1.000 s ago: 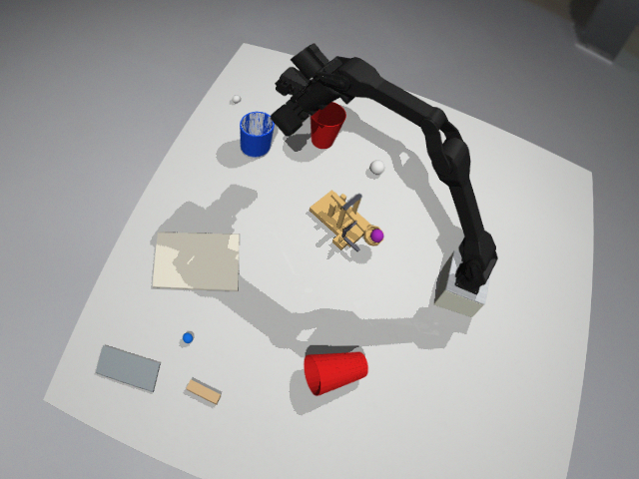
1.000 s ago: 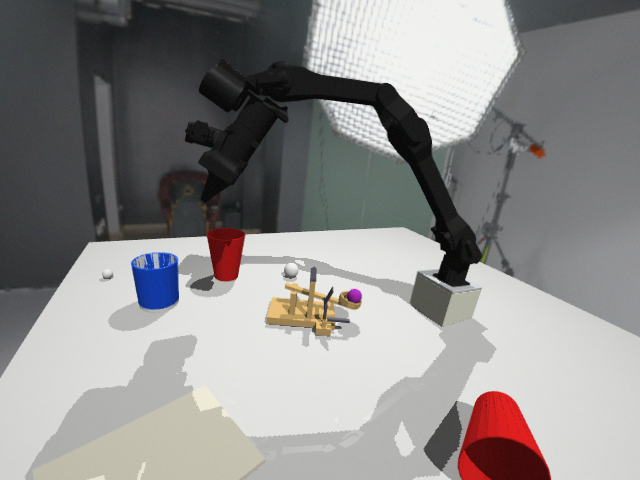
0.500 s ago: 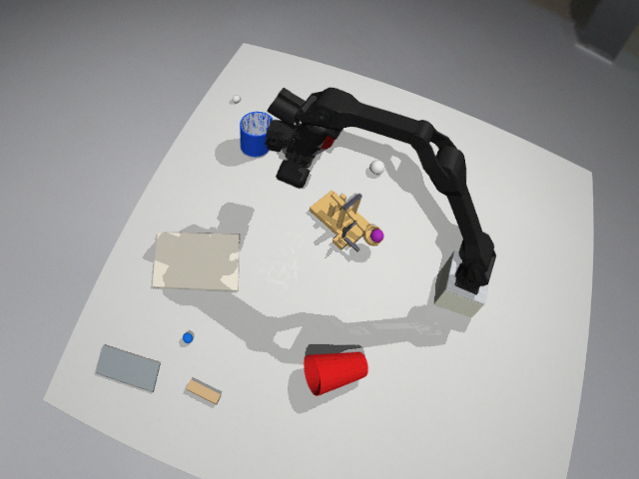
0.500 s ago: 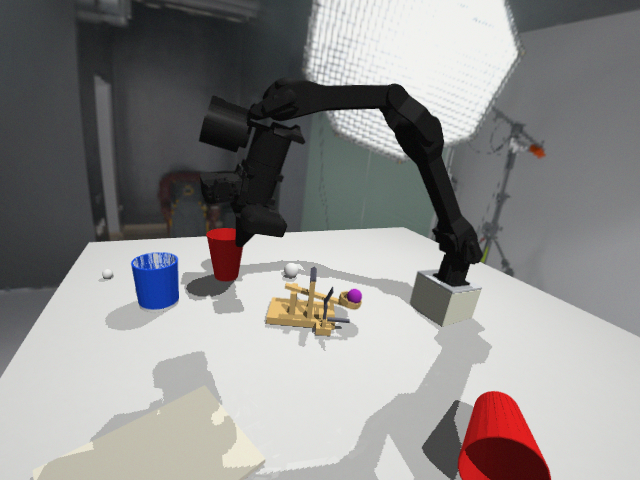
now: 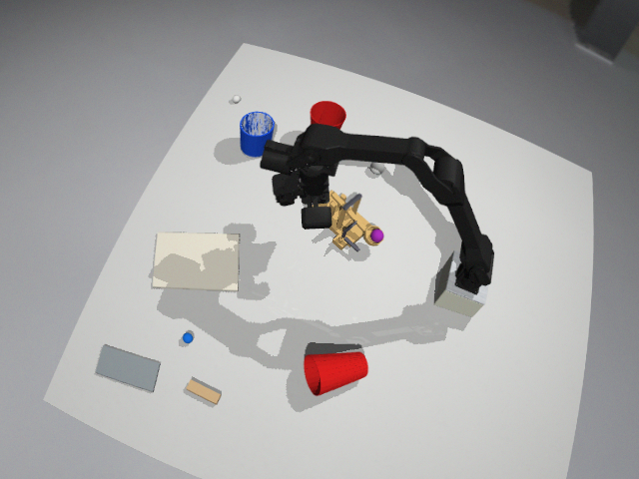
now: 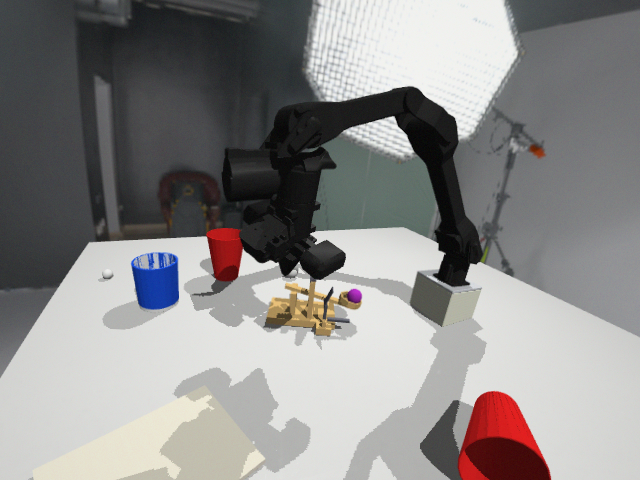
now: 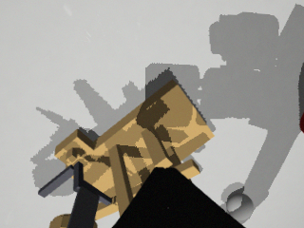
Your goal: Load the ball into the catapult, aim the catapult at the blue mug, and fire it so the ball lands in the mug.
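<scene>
Now: the purple ball 160 mm behind my gripper tip, 10 mm to the right of it and 70 mm below it. Also, from my gripper tip: wooden catapult 100 mm behind, 20 mm to the right, 80 mm below; cream sheet 220 mm ahead, 190 mm to the left, 130 mm below; blue mug 220 mm ahead, 180 mm to the right, 110 mm below.
</scene>
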